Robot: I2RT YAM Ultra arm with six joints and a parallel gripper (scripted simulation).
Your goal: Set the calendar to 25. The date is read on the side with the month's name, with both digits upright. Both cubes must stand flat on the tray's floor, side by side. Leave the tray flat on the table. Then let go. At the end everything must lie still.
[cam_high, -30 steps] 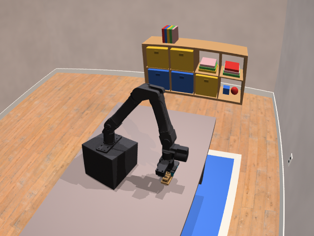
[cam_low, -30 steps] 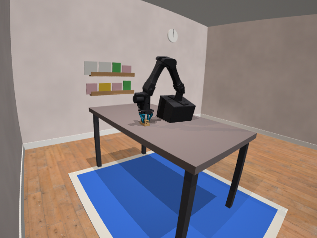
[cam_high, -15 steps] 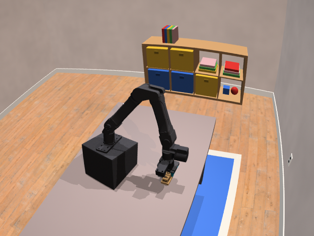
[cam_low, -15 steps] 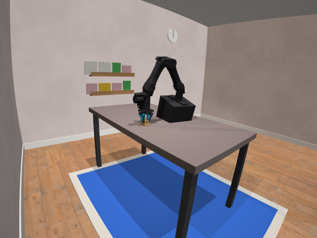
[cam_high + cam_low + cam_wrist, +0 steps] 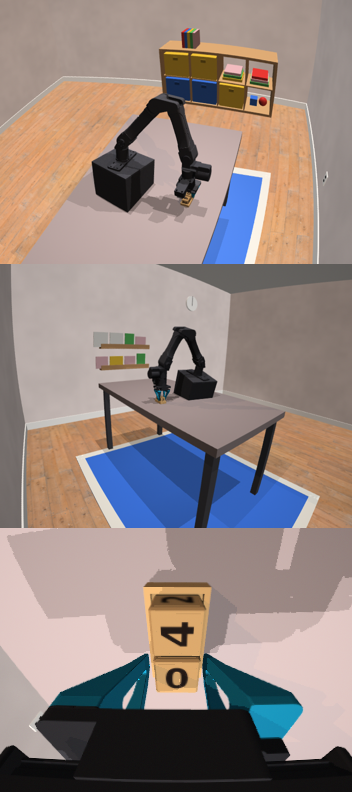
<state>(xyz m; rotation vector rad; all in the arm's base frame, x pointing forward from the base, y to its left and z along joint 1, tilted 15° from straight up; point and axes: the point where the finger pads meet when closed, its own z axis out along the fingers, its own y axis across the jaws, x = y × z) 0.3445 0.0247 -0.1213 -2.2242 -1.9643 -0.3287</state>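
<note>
Right now my hand is right at the wooden digit cube. Round my hand: tray (2 cm to the right, 2 cm below).
</note>
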